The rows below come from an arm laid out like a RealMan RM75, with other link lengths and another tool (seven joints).
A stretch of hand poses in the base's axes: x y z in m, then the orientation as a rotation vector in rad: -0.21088, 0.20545, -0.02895, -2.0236, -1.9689, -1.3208; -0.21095, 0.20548, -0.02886, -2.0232, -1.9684, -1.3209; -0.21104, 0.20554, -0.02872, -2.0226, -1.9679, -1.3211; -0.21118, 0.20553, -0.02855, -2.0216, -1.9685, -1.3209; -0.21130, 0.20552, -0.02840, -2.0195, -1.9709, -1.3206; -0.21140, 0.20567, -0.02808, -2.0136, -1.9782, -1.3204; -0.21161, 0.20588, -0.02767, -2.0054, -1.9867, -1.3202; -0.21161, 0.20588, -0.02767, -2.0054, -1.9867, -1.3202; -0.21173, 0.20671, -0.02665, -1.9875, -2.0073, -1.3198; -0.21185, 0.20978, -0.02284, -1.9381, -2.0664, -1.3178; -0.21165, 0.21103, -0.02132, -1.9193, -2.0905, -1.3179; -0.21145, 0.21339, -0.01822, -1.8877, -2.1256, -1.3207; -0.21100, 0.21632, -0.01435, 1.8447, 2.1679, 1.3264
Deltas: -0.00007, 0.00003, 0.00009, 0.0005, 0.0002, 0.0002; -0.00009, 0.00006, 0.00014, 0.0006, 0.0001, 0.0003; -0.00014, -0.00001, 0.00017, 0.0000, 0.0000, 0.0008; -0.00012, -0.00001, 0.00015, -0.0008, -0.0005, 0.0018; -0.00010, 0.00015, 0.00032, -0.0025, -0.0020, 0.0051; -0.00021, 0.00021, 0.00041, -0.0023, -0.0022, 0.0069; 0.00000, 0.00000, 0.00000, 0.0000, 0.0000, 0.0000; -0.00012, 0.00083, 0.00102, -0.0066, -0.0059, 0.0152; -0.00012, 0.00307, 0.00381, -0.0207, -0.0173, 0.0417; 0.00020, 0.00125, 0.00152, -0.0091, -0.0082, 0.0156; 0.00020, 0.00236, 0.00310, -0.0115, -0.0135, 0.0248; 0.00045, 0.00293, 0.00387, -0.0137, -0.0194, 0.0313
